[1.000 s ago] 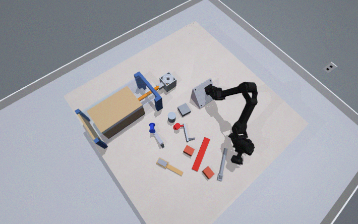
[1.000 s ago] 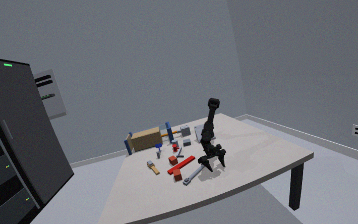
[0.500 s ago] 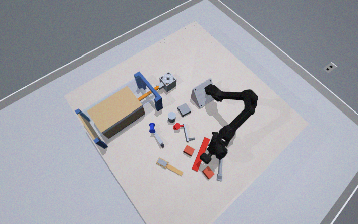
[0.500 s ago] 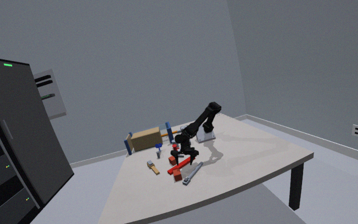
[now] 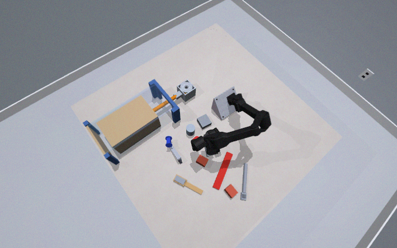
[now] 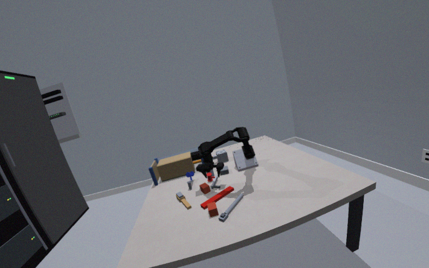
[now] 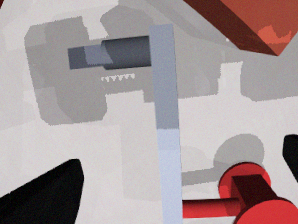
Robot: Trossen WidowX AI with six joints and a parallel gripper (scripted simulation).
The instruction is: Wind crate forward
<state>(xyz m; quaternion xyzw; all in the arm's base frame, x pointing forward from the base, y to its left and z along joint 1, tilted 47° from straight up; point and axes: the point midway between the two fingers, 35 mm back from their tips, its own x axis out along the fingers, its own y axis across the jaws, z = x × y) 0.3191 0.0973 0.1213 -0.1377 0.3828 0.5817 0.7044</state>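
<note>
The red-knobbed handle lies 2 cm to the right of my gripper tip and 4 cm below it. Round my gripper tip: red knob 1 cm ahead, 7 cm to the right, 3 cm below; then red bar 17 cm to the left, 5 cm below; then grey block 10 cm behind, 15 cm to the right, 4 cm below.
</note>
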